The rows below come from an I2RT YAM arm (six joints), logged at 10 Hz.
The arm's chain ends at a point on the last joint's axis. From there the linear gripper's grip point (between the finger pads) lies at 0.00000 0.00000 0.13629 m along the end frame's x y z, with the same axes.
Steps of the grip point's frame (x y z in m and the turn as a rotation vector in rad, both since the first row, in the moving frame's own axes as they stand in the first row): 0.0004 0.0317 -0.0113 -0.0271 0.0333 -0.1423; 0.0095 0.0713 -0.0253 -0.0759 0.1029 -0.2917; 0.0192 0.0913 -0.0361 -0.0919 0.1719 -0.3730; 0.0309 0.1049 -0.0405 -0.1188 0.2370 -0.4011; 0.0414 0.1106 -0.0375 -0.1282 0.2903 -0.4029; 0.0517 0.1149 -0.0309 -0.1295 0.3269 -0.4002; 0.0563 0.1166 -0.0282 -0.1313 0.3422 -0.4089; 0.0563 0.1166 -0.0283 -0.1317 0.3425 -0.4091; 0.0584 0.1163 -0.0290 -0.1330 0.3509 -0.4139
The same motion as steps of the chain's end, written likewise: -0.0044 0.0283 -0.0112 -0.0271 0.0333 -0.1423; -0.0058 0.0632 -0.0242 -0.0759 0.1029 -0.2917; -0.0058 0.0834 -0.0335 -0.0919 0.1719 -0.3730; -0.0034 0.0957 -0.0358 -0.1188 0.2370 -0.4011; 0.0001 0.1017 -0.0308 -0.1282 0.2903 -0.4029; 0.0058 0.1068 -0.0227 -0.1295 0.3269 -0.4002; 0.0084 0.1089 -0.0193 -0.1313 0.3422 -0.4089; 0.0084 0.1089 -0.0194 -0.1317 0.3425 -0.4091; 0.0094 0.1087 -0.0197 -0.1330 0.3509 -0.4139
